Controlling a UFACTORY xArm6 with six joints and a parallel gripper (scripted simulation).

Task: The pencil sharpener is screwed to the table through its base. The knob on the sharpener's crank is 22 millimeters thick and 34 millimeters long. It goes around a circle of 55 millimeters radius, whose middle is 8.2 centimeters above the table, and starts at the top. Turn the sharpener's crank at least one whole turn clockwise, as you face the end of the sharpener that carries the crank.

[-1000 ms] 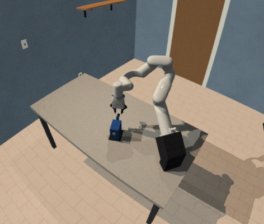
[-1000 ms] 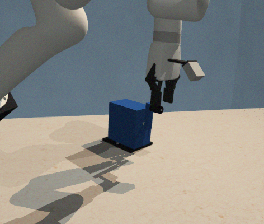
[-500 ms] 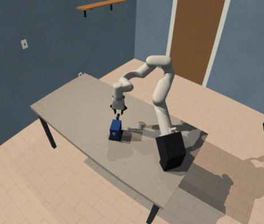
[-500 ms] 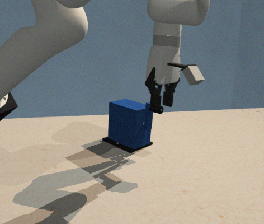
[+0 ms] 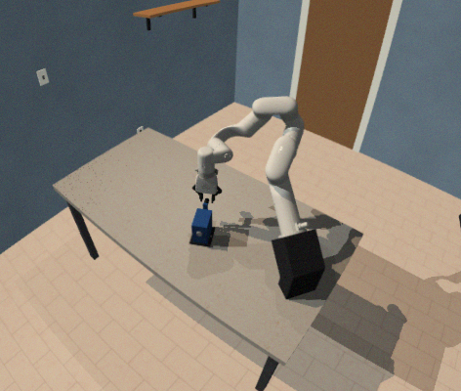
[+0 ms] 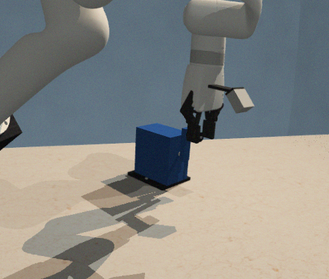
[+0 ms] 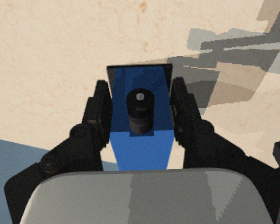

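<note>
Now: hand 20 mm to the right of the crank, 20 mm above it and 10 mm past it.
</note>
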